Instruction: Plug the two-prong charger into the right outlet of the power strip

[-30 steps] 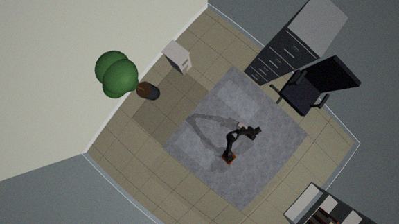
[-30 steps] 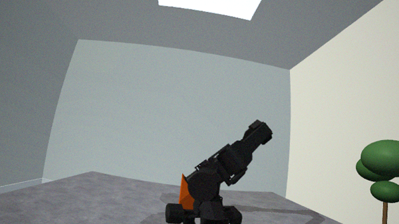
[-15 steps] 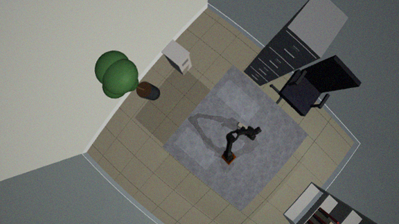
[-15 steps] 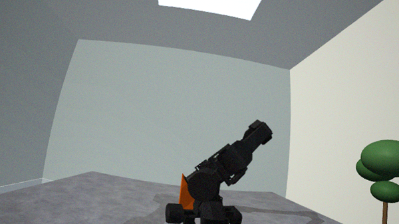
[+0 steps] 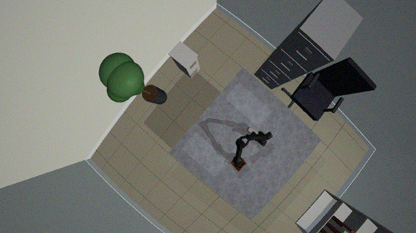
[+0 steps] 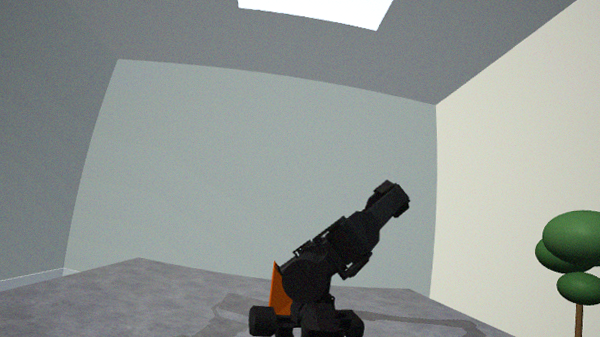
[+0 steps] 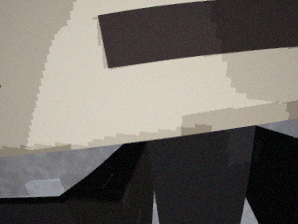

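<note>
Now: the dark two-prong charger 2 cm ahead of my gripper tip and 1 cm above it.
</note>
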